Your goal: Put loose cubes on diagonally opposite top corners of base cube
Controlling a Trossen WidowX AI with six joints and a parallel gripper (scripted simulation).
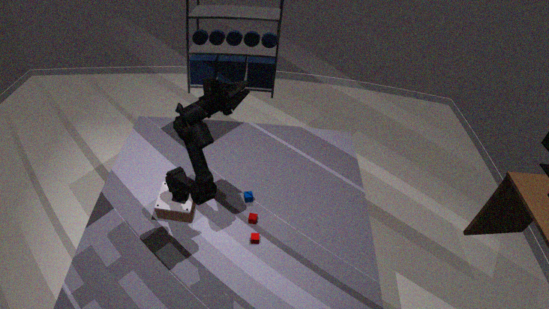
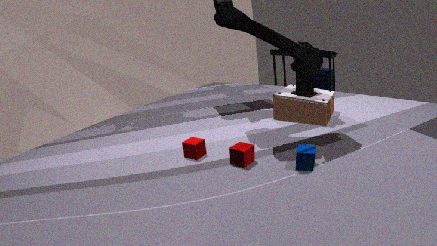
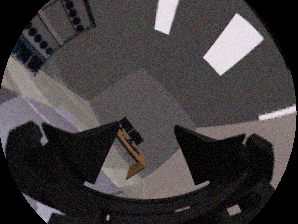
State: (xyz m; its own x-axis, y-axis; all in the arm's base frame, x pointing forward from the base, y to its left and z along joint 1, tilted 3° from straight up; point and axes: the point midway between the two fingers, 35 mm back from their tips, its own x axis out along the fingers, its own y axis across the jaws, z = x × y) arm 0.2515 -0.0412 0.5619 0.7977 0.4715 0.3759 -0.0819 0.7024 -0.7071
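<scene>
Right now my gripper tip is 63 cm above the blue base cube and 12 cm to the right of it. Round my gripper tip: red cube 63 cm below, 9 cm to the right, 7 cm ahead.
</scene>
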